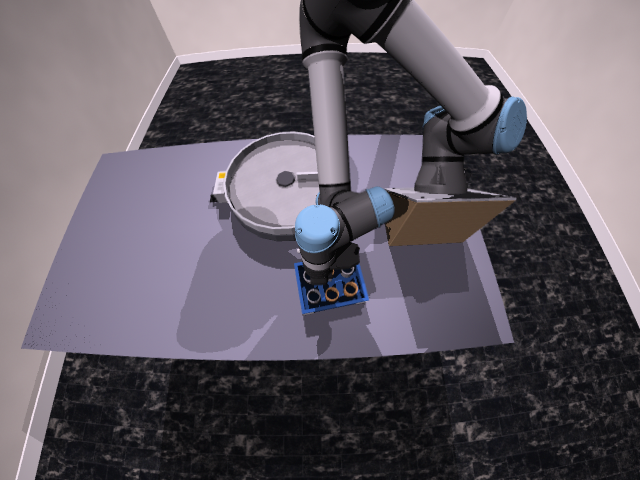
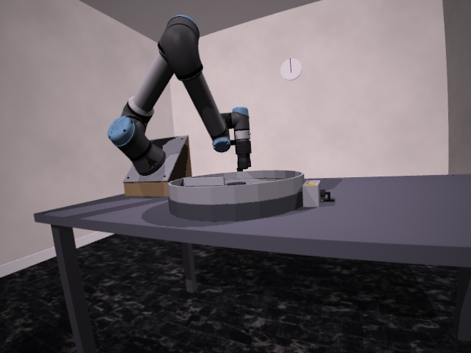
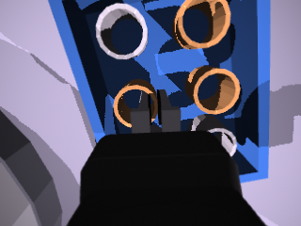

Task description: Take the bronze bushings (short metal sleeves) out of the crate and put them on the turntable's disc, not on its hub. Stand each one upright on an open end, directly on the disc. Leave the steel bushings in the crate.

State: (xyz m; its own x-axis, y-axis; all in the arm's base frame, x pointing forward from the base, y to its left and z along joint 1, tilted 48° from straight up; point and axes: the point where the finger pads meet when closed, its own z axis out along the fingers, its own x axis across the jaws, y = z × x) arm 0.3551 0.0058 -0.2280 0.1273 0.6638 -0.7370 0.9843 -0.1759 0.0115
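My hand is 20 mm to the right of the blue crate and 20 mm above it. The rest, counted from my hand: turntable disc 360 mm to the right, 90 mm ahead, 10 mm above.
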